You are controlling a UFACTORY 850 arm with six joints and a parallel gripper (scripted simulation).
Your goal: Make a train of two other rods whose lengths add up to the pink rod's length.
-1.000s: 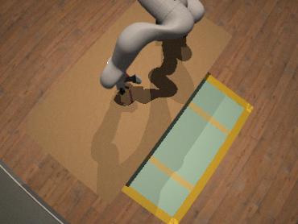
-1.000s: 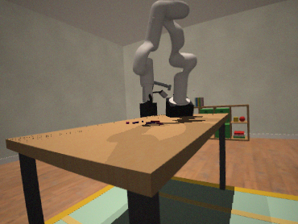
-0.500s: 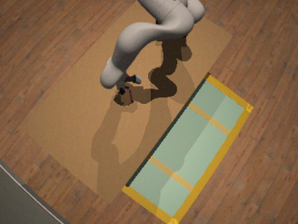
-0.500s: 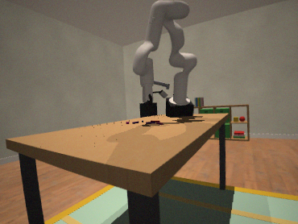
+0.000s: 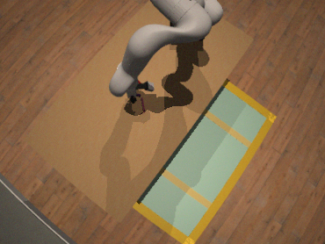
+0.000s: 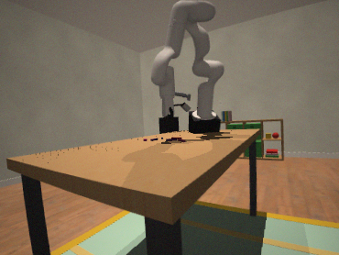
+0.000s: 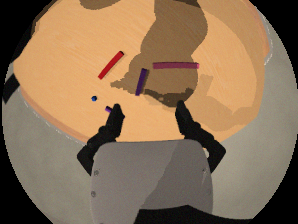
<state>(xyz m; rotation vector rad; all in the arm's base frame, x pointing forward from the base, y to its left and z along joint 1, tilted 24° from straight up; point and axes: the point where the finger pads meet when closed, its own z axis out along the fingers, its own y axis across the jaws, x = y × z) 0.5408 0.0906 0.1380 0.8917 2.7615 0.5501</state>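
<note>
My gripper is now 40 mm short of the magenta rod, 160 mm to the left of it and 80 mm above it. Also, from my hand: red rod: 90 mm behind, 30 mm to the right, 80 mm below; tiny blue rod: 60 mm behind, 130 mm to the right, 80 mm below; pink rod: 10 mm behind, 70 mm to the left, 80 mm below.
</note>
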